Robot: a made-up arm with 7 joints.
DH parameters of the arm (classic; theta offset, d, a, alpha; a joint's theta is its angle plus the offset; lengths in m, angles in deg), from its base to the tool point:
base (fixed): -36.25 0 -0.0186 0
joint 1: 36.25 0.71 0.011 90
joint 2: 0 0.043 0.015 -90
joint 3: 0 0.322 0.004 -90
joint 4: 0 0 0.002 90
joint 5: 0 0.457 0.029 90
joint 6: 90 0.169 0.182 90
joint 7: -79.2 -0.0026 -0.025 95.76
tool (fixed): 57.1 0.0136 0 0
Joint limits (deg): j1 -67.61..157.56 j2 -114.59..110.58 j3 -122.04..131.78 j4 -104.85..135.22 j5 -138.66..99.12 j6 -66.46..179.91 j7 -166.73..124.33
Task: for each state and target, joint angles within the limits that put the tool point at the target. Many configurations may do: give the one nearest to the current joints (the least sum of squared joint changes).
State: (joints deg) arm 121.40 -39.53 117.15 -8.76 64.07 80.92 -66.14
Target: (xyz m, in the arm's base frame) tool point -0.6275 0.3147 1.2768
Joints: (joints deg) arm 139.86 -39.30 119.99 -1.40 67.11 67.68 -66.76
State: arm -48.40 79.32 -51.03 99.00 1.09 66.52 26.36
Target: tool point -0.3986 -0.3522 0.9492
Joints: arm -40.43 75.48 -45.61 122.14 7.99 68.16 27.72
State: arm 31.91 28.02 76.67 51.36 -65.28 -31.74 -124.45
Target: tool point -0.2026 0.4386 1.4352
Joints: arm 29.32 22.56 80.34 65.62 -60.92 -33.10 -125.05
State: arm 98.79 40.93 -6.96 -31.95 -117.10 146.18 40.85
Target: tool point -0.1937 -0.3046 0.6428
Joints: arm 84.28 50.56 -18.84 -80.65 -110.03 156.48 37.57
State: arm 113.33 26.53 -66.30 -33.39 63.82 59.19 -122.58
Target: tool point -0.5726 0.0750 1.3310
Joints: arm 106.56 -18.34 -106.44 -67.79 61.63 36.72 -123.91
